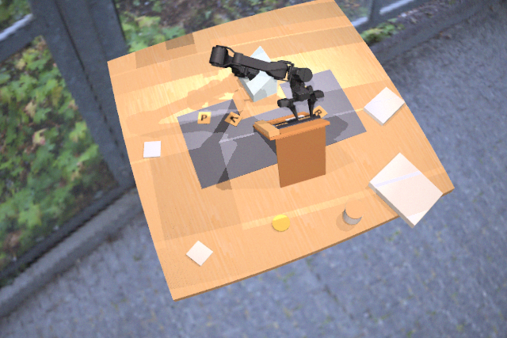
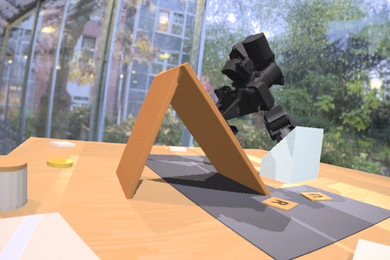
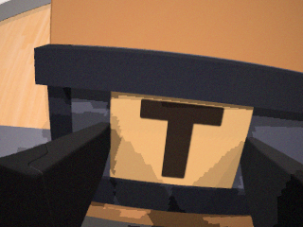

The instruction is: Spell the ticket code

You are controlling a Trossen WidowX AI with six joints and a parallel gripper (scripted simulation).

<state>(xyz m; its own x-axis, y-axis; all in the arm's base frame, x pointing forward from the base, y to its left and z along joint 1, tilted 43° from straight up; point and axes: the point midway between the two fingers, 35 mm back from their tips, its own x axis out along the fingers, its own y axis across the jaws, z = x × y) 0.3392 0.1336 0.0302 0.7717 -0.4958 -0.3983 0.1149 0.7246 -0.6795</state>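
Now: gripper tip 6 cm past the white ticket, 1 cm to the left of it and 8 cm above it. The rest, counted from my gripper tip: t tile right at my gripper tip; then grey mat 17 cm behind, 8 cm to the right, 17 cm below.
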